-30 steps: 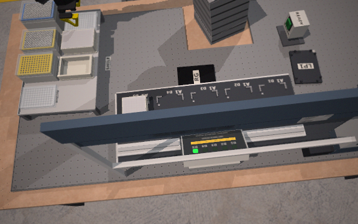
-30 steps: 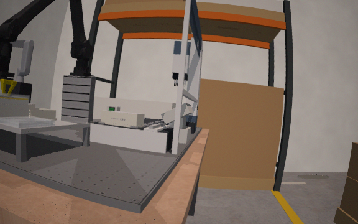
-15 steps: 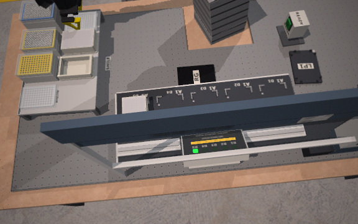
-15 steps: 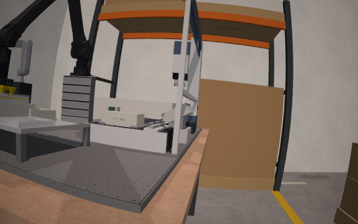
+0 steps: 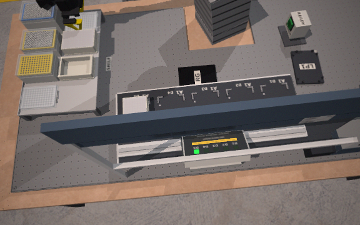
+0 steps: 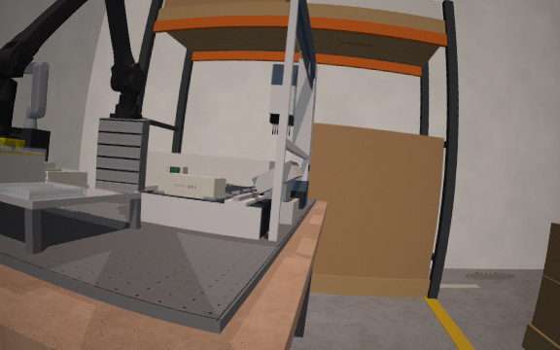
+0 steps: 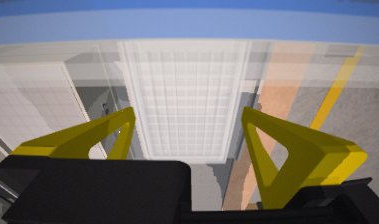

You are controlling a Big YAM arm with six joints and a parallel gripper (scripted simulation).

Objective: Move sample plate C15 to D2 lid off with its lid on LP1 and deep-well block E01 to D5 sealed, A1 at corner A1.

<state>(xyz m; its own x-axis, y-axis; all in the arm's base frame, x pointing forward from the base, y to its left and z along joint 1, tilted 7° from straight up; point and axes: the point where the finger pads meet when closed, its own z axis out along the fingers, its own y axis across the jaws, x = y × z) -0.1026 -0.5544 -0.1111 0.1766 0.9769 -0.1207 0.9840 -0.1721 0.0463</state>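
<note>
Now: the clear plate lid 1 cm below my hand. Round my hand: sample plate C15: 1 cm below; then shelf: 15 cm ahead, 9 cm to the right, 2 cm below; then shelf label: 18 cm ahead, 8 cm below, 7 cm to the left.
</note>
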